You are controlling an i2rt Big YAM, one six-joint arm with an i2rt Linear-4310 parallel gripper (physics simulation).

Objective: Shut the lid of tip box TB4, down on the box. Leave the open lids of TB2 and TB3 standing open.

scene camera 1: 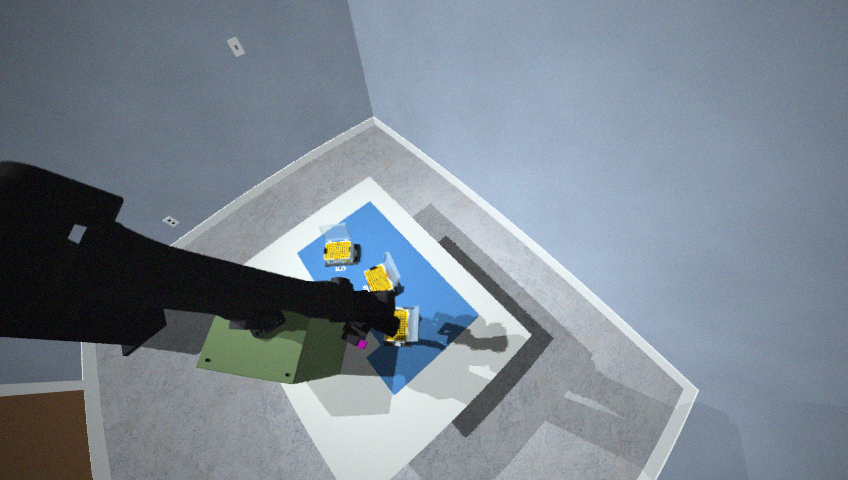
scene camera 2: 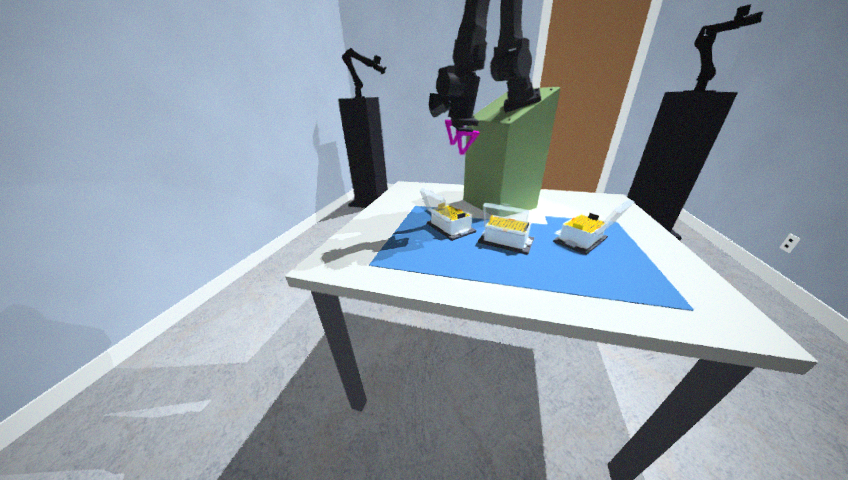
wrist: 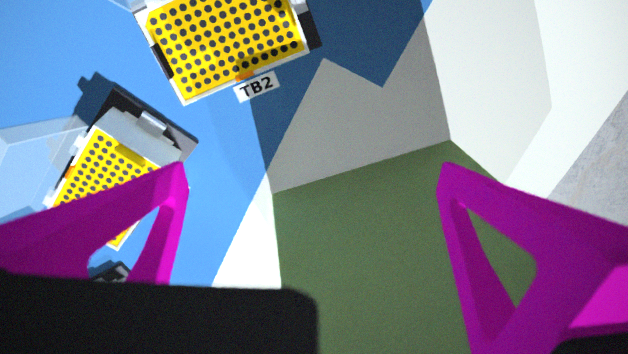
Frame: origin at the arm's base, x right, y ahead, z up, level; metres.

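Seen in the pictures: gripper, fingertip midpoint: (scene camera 2: pixel 456 149) (wrist: pixel 312 176); arm's base, link origin: (scene camera 1: pixel 261 310) (scene camera 2: pixel 522 102).
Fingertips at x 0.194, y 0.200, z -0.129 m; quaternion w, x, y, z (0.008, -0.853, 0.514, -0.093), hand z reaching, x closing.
Observation:
Pixels of each thing's top centre, then the offset from my fingertips to it. Level surfaces: height alone.
- Tip box TB4, top centre: (wrist: pixel 100 201) (scene camera 2: pixel 509 219) (scene camera 1: pixel 377 278) dy +0.104, dx -0.185, dz -0.185 m
- TB2, top centre: (wrist: pixel 223 35) (scene camera 2: pixel 451 208) (scene camera 1: pixel 395 324) dy +0.051, dx +0.005, dz -0.185 m
- TB3, top centre: (scene camera 2: pixel 586 218) (scene camera 1: pixel 336 248) dy +0.043, dx -0.417, dz -0.185 m
- blue mat, surface height: dz -0.260 m
- white table, surface height: dz -0.263 m
Tip box TB4 (scene camera 1: pixel 378 279) (scene camera 2: pixel 507 231) (wrist: pixel 107 162) is the middle box, with a yellow tip rack; its clear lid (scene camera 1: pixel 390 268) (scene camera 2: pixel 505 209) (wrist: pixel 35 155) stands open. TB2 (scene camera 1: pixel 401 327) (scene camera 2: pixel 452 222) (wrist: pixel 225 40) has its lid (scene camera 1: pixel 413 321) (scene camera 2: pixel 433 198) open. TB3 (scene camera 1: pixel 338 252) (scene camera 2: pixel 583 230) has its lid (scene camera 1: pixel 335 231) (scene camera 2: pixel 618 216) open. My gripper (scene camera 1: pixel 361 343) (scene camera 2: pixel 458 147) (wrist: pixel 312 176) is open and empty, high above the table on the pedestal side. One magenta finger hides part of TB4 in the wrist view, and TB4's label is not visible there.
The boxes stand on a blue mat (scene camera 1: pixel 440 291) (scene camera 2: pixel 535 273) (wrist: pixel 35 65) on a white table (scene camera 1: pixel 357 440) (scene camera 2: pixel 535 315). A green pedestal (scene camera 1: pixel 249 344) (scene camera 2: pixel 517 160) (wrist: pixel 375 250) rises at the table's edge beside the gripper. Two black stands (scene camera 2: pixel 363 148) (scene camera 2: pixel 678 148) flank the table.

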